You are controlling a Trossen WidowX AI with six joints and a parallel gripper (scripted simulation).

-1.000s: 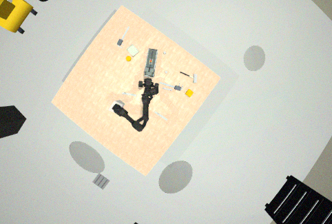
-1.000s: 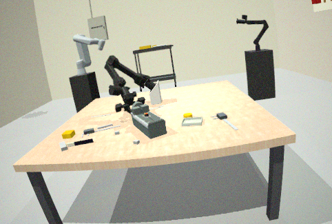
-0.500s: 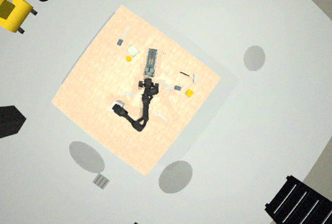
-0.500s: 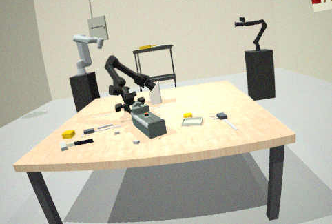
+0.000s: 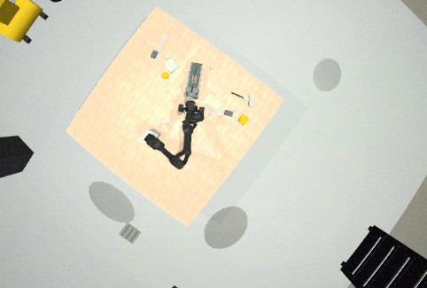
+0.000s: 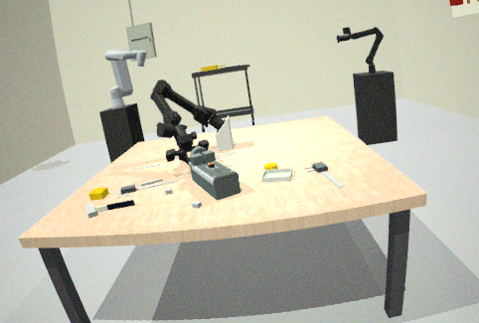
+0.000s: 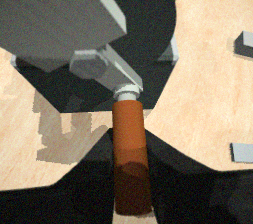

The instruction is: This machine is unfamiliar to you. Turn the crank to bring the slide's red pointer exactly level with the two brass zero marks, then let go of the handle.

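The crank lies 40 mm above my gripper tip and 10 mm to the left of it. From my gripper tip the other things lie so: red pointer (140 mm ahead, 100 mm to the left, 40 mm above); brown crank handle (30 mm above, 10 mm to the right, 10 mm behind); yellow disc (310 mm to the left, 30 mm below, 20 mm ahead).
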